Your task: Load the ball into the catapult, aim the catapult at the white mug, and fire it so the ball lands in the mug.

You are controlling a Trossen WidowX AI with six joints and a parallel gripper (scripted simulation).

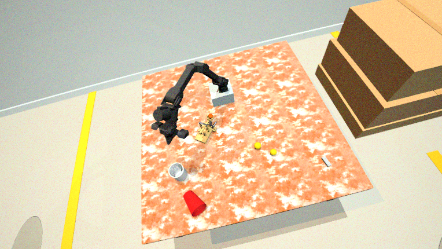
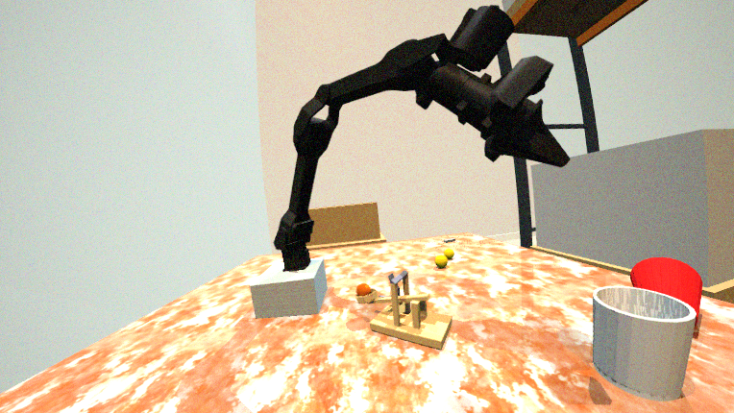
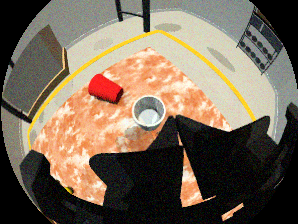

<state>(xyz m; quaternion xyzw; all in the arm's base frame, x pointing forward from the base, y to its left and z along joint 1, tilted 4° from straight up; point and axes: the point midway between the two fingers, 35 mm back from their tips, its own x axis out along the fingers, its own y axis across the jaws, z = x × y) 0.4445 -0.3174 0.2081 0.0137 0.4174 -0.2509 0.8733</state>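
Right now the orange ball is 270 mm behind my gripper tip, 220 mm to the left of it and 210 mm below it. The rest, counted from my gripper tip: white mug (250 mm below, 80 mm ahead, 20 mm to the right); then small grey block (850 mm to the left, 270 mm below, 170 mm ahead); then wooden catapult (220 mm below, 210 mm behind, 200 mm to the left).
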